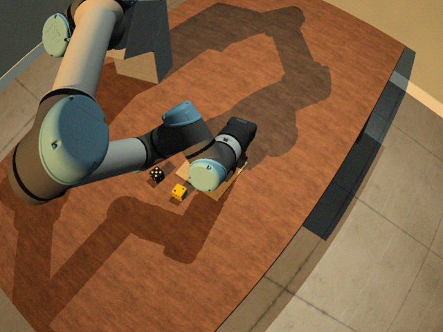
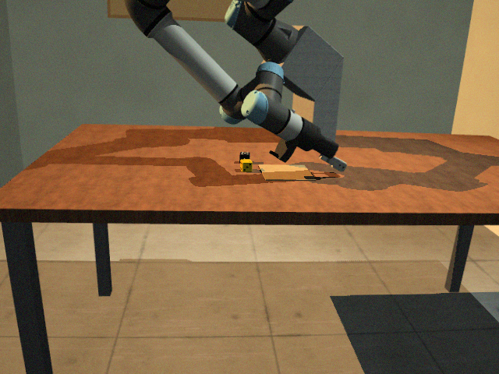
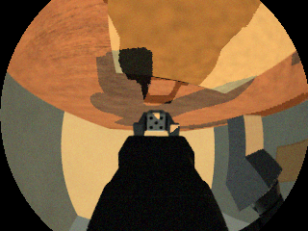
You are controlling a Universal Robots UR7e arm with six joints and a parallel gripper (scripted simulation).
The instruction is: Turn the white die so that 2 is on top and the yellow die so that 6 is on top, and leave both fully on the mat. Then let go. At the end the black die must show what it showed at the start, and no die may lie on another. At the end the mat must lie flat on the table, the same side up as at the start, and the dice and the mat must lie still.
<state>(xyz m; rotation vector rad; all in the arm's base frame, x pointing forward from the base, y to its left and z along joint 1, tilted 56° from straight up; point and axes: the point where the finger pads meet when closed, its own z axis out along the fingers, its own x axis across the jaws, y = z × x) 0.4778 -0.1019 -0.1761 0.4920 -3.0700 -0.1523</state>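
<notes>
My gripper is now 20 mm past the tan mat, 140 mm to the left of it and 30 mm above it. The rest, counted from my hand: white die: right at my hand; yellow die: 40 mm behind, 260 mm to the right, 20 mm below; black die: 120 mm behind, 250 mm to the right, 20 mm below.
</notes>
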